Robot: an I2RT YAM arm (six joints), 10 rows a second.
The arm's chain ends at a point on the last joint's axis. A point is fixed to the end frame.
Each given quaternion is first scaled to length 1.
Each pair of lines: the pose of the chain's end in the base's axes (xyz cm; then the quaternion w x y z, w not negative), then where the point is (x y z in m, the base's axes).
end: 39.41 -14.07 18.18 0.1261 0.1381 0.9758 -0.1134
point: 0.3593 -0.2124 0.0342
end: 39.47 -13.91 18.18 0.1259 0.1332 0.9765 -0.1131
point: 0.3604 -0.2112 0.0343
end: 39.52 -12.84 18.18 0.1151 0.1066 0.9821 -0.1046
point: 0.3608 -0.2003 0.0342
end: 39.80 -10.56 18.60 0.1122 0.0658 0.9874 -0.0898
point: 0.3679 -0.1770 0.0373
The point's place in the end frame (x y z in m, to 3 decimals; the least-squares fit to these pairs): 0.056 -0.050 0.150
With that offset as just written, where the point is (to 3 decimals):
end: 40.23 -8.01 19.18 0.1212 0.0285 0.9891 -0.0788
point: 0.380 -0.152 0.042
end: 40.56 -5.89 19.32 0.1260 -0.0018 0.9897 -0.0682
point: 0.388 -0.130 0.042
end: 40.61 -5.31 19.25 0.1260 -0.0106 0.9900 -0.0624
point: 0.390 -0.123 0.041
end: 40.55 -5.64 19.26 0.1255 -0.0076 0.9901 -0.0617
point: 0.389 -0.126 0.041
